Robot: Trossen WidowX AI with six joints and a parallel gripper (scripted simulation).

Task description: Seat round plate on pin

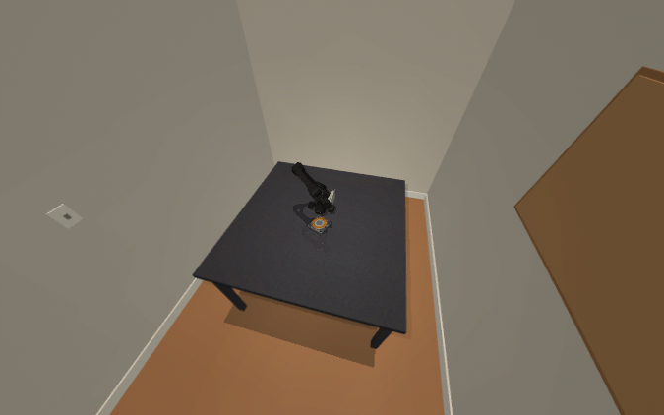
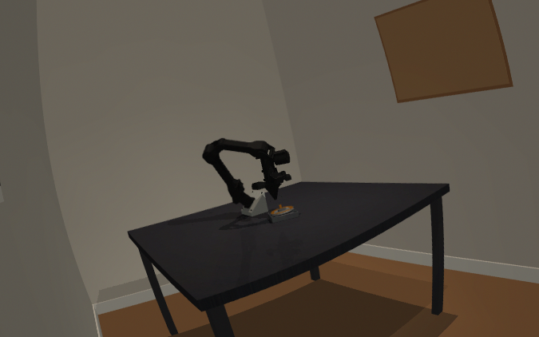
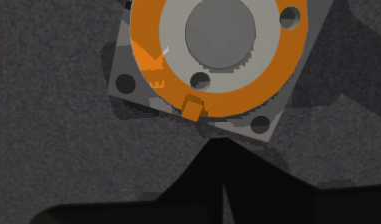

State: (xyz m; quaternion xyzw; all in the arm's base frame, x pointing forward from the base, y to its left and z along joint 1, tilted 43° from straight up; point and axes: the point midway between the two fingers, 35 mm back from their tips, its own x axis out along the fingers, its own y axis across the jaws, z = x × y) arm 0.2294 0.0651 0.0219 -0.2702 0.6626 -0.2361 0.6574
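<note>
The grey base lies 5 cm ahead of my gripper tip and 6 cm below it.
</note>
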